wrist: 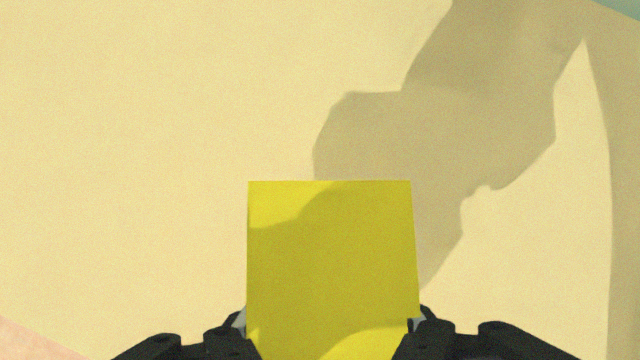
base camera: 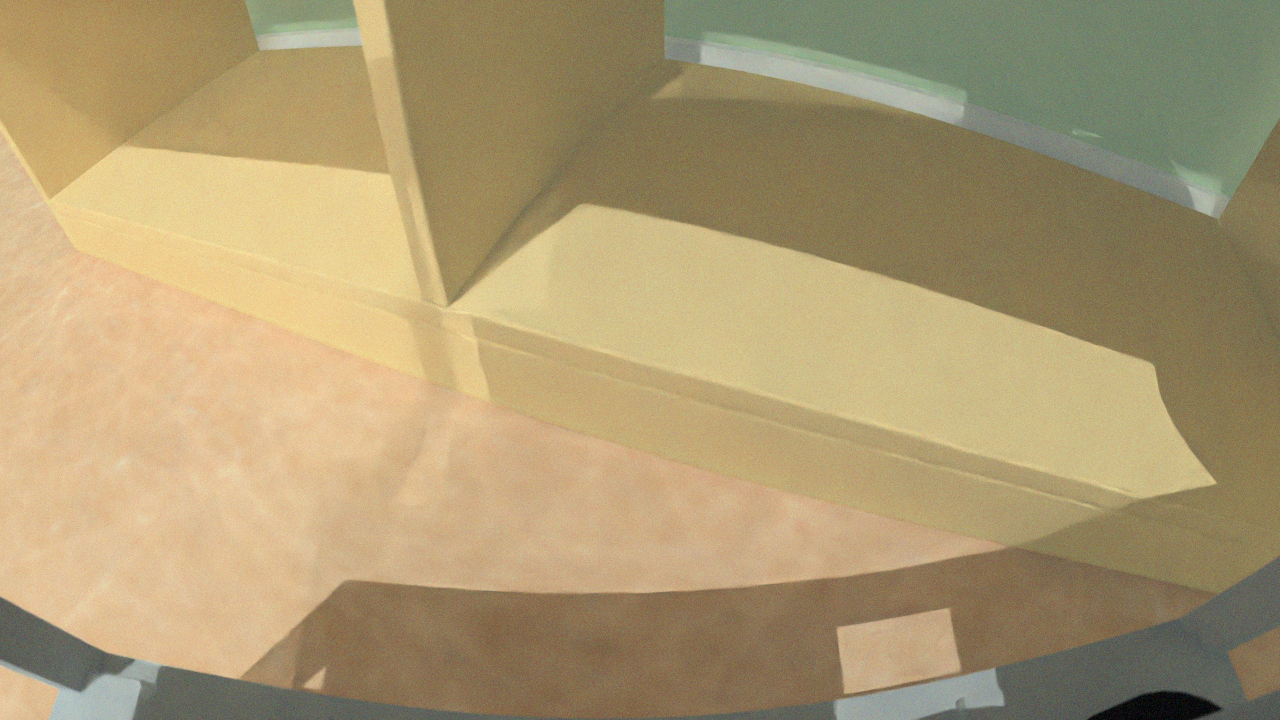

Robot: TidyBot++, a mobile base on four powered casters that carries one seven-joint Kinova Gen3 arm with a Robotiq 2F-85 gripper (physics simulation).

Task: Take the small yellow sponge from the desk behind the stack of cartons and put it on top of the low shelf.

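Places are measured from the arm's base along level axes (x left, y back, z up), in centimetres.
Pixels of known places: gripper, fingertip midpoint: (wrist: 329, 319).
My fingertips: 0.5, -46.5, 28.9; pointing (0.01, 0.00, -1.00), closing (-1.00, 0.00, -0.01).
Note:
For each thing: its top centre in the pictures, then the offset to it from my fingertips, as dx, dy, dz. "spot": a spot on its surface instead. Level surfaces: height alone.
- yellow sponge at its top centre: (wrist: 327, 351) +0.0, -0.8, +5.2
- low shelf at its surface level: dz -7.5
- shelf's upright divider at a spot on its surface: (base camera: 528, 116) spot: +5.5, -1.3, -54.3
- pinkish floor at its surface level: dz -68.5
The yellow sponge (wrist: 330, 255) is at the lower middle of the wrist view, with one flat face towards the camera. My gripper (wrist: 329, 319) is shut on it, one dark finger at each side. Behind the sponge is the pale wooden top of the low shelf (wrist: 125, 150). The gripper's shadow on that top reaches the sponge's upper and right edges. Whether the sponge touches the top I cannot tell. In the base camera the low shelf (base camera: 760, 313) shows its bottom board, a divider and open compartments. The gripper and sponge do not show there.
The shelf's upright divider (base camera: 528, 116) stands left of centre in the base camera. A green wall (base camera: 895, 44) with a pale skirting (base camera: 832, 86) is behind the shelf. The pinkish floor (base camera: 223, 429) lies in front, with the grey base edge (base camera: 447, 702) at the bottom.

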